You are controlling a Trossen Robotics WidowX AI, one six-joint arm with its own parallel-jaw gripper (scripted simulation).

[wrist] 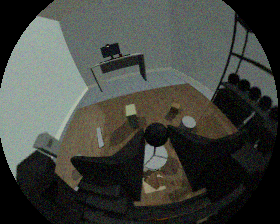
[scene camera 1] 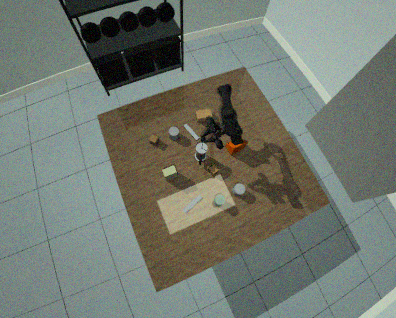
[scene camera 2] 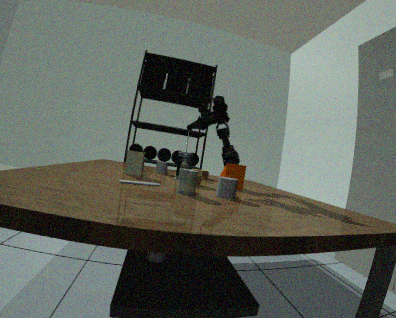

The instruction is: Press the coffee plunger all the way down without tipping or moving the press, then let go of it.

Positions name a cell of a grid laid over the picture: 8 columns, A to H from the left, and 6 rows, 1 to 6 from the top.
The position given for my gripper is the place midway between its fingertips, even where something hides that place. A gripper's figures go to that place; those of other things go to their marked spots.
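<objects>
My gripper (wrist: E4) is 10 cm from the lens, and a coffee press (wrist: E4) is there too, 8 cm from the lens.
</objects>
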